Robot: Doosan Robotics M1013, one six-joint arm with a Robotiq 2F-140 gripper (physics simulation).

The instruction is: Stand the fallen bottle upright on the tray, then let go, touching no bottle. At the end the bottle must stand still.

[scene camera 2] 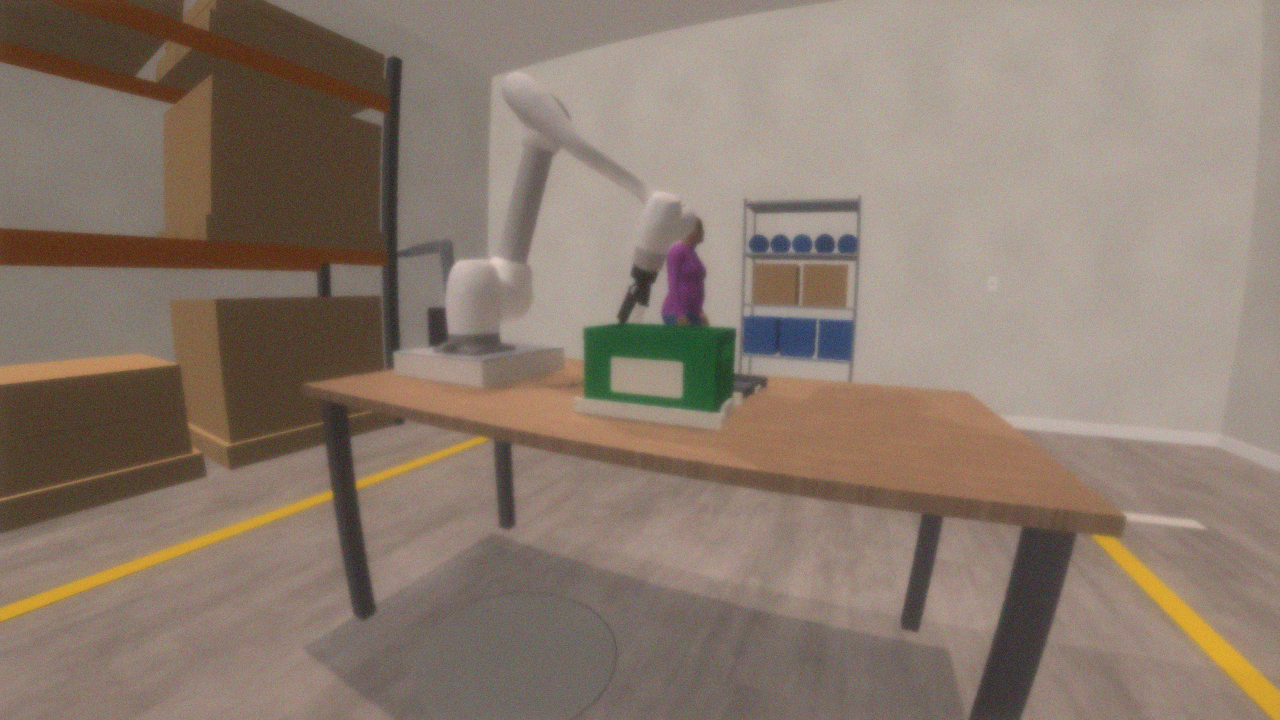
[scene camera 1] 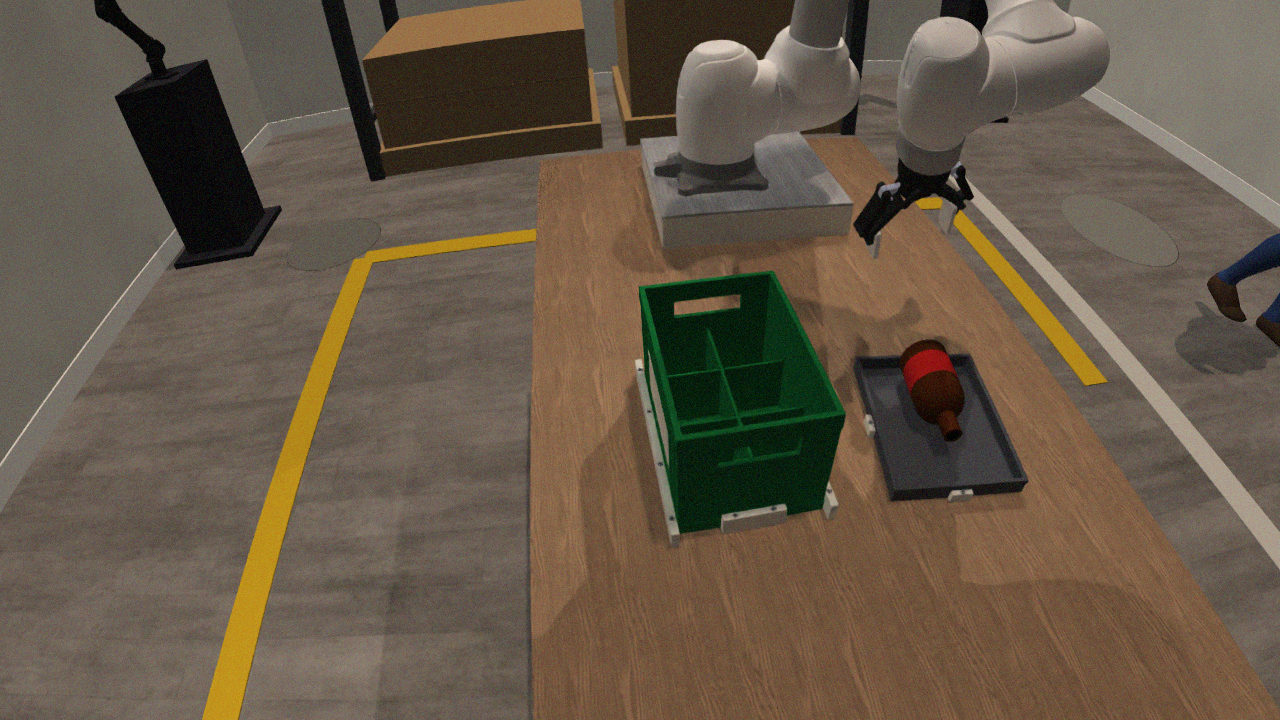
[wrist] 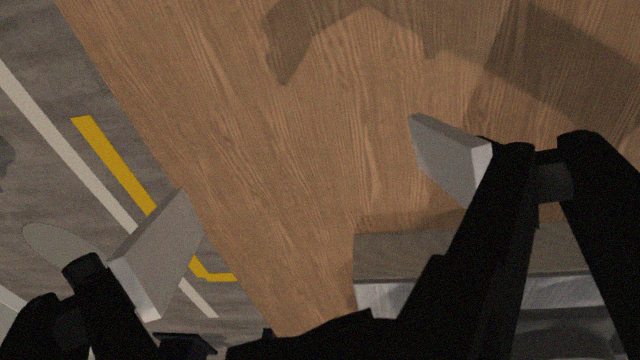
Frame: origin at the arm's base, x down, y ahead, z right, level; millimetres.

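Where they show: gripper, between the fingertips: (scene camera 1: 908, 239) (wrist: 301, 176); arm's base, origin of its link: (scene camera 2: 474, 351) (scene camera 1: 716, 173) (wrist: 536, 334).
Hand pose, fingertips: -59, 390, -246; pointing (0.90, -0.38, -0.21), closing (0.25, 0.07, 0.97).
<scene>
Things, the pixels of their top centre, and the offset from my fingertips, as dx, dy, dz. Level surfaces: height alone.
- brown bottle, centre of its top: (scene camera 1: 943, 375) +51, +266, +50
- green divided crate, centre of its top: (scene camera 1: 732, 343) (scene camera 2: 662, 327) -45, +262, +357
- wooden table, height of its surface: dx +130
A brown bottle (scene camera 1: 936, 397) with a red label lies on its side in the dark grey tray (scene camera 1: 930, 470) (scene camera 2: 751, 383), in the part nearer the robot. Its neck points toward the tray's front side in scene camera 1. The bottle does not show in scene camera 2 or the wrist view. My gripper (scene camera 1: 911, 231) (wrist: 301, 176) is open and empty, its pads wide apart. It hangs above the table's edge region, behind the tray and apart from the bottle. It also shows, tilted, in scene camera 2, above and behind the green crate.
The green divided crate (scene camera 1: 751, 479) (scene camera 2: 707, 371) stands beside the tray, held by white brackets (scene camera 1: 753, 517) on the wooden table (scene camera 1: 716, 626) (scene camera 2: 850, 447) (wrist: 250, 125). The robot's base block (scene camera 1: 756, 223) (scene camera 2: 474, 368) is at the table's rear. A person (scene camera 2: 685, 277) stands beyond the table.
</scene>
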